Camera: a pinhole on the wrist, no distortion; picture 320 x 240 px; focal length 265.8 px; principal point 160.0 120.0 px. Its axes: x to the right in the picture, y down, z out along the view. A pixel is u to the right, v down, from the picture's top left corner.
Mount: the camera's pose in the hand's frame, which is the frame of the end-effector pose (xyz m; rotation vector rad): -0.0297 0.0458 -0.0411 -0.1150 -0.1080 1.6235
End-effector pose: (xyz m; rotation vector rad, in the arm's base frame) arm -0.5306 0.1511 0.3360 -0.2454 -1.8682 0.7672
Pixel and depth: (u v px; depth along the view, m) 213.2 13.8 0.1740
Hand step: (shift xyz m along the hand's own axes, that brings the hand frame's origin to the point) 0.0127 0.0845 0.1406
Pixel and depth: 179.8 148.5 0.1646
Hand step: -0.0709 0.0571 0.1193
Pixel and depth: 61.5 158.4 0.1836
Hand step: -0.0780 -0.0235 0.1375
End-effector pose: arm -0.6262 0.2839 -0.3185 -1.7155 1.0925 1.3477
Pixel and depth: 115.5 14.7 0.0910
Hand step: -0.0060 0.0326 0.0542
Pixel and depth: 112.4 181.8 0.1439
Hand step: -0.0816 0.0183 0.0969
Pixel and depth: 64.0 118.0 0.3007
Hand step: -0.0637 -0.0624 0.2578
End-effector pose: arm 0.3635 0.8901 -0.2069 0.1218 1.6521 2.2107
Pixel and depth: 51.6 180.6 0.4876
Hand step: -0.1972 -0.1587 0.4277
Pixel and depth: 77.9 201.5 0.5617
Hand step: -0.2693 -0.1367 0.4923
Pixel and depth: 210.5 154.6 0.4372
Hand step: -0.1520 0.1258 0.3831
